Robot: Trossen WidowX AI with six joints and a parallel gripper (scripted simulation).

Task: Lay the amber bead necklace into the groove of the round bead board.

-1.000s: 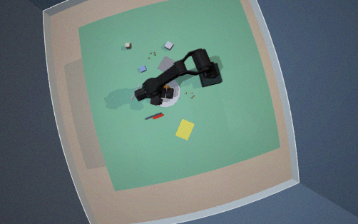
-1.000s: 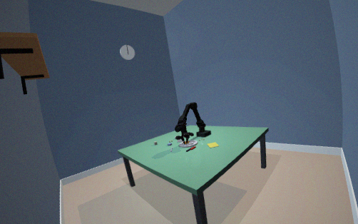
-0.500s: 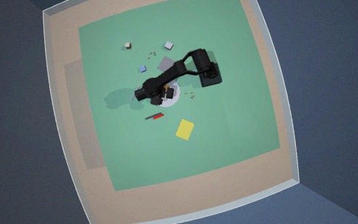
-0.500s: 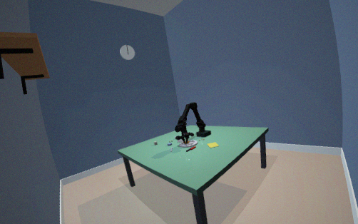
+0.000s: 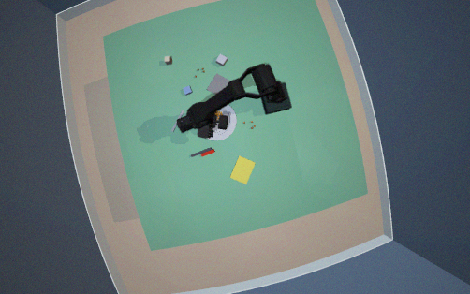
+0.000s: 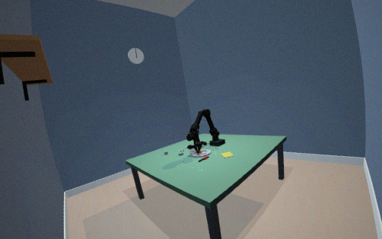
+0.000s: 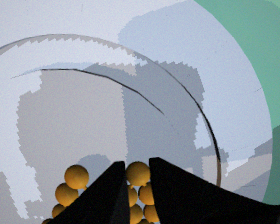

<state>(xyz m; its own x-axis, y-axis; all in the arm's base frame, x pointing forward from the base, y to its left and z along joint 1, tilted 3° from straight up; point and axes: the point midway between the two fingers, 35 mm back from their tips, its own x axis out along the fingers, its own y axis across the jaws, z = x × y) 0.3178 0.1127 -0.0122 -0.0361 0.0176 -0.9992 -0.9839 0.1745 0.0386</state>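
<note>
My gripper tip is now 40 mm past the round grey bead board, 10 mm to the left of it and 10 mm above it. From my gripper tip the other things lie so: grey rod: 170 mm ahead, 20 mm to the right, 10 mm below; red-handled tool: 30 mm ahead, 150 mm to the left, 10 mm below; grey plate: 50 mm behind, 200 mm to the right, 10 mm below.
</note>
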